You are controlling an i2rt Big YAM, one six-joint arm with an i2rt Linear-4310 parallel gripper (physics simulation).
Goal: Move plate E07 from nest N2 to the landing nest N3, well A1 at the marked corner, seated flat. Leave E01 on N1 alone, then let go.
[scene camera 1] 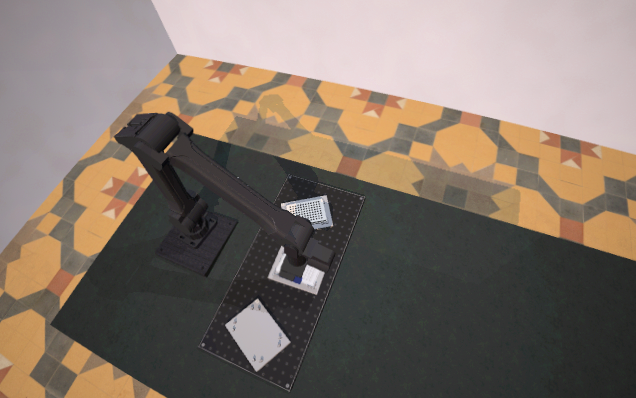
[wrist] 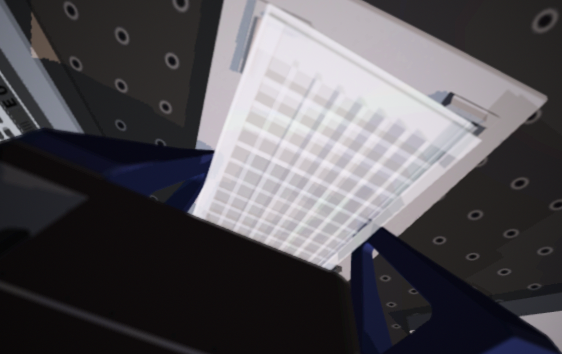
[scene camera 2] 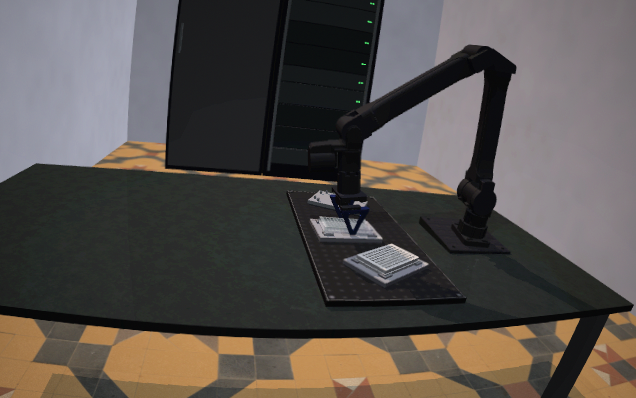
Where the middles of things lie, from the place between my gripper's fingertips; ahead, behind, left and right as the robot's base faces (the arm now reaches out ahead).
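My hand is 10 mm lower than the clear well plate (wrist: 321, 147), and it is also 10 mm short of the plate.
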